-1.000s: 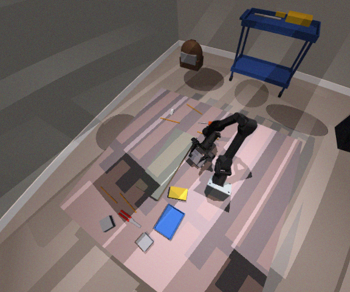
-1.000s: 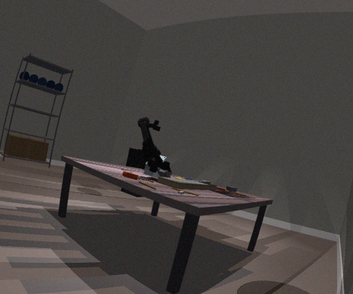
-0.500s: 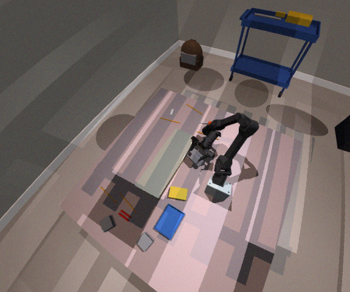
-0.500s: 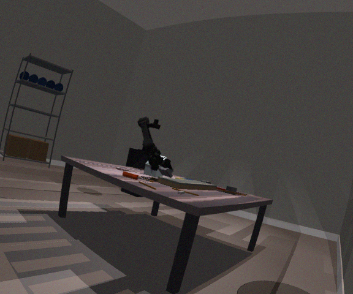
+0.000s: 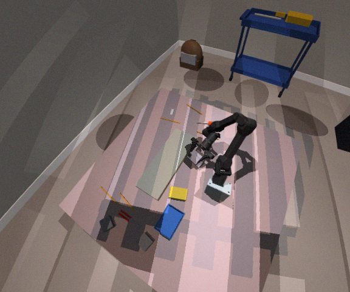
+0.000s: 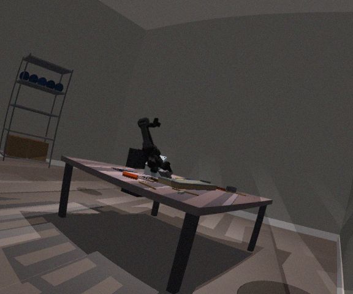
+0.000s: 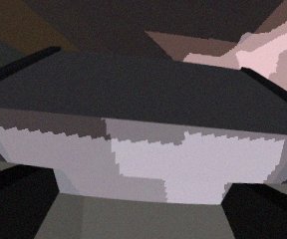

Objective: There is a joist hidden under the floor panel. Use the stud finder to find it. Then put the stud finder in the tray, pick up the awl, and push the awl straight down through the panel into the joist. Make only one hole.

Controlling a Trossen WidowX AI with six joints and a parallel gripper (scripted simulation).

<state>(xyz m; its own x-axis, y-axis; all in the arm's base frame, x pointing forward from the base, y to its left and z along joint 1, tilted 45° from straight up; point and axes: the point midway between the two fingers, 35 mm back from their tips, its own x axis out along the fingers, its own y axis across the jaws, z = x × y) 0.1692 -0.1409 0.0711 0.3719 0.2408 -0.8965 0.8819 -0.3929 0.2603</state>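
My gripper tip is now 120 mm to the left of the awl, 80 mm above it and 50 mm past it. From my gripper tip the other things lie so: yellow block 240 mm to the left, 70 mm below, 20 mm ahead; stud finder 10 mm to the right, 10 mm below, 10 mm ahead; blue tray 410 mm to the left, 70 mm below.
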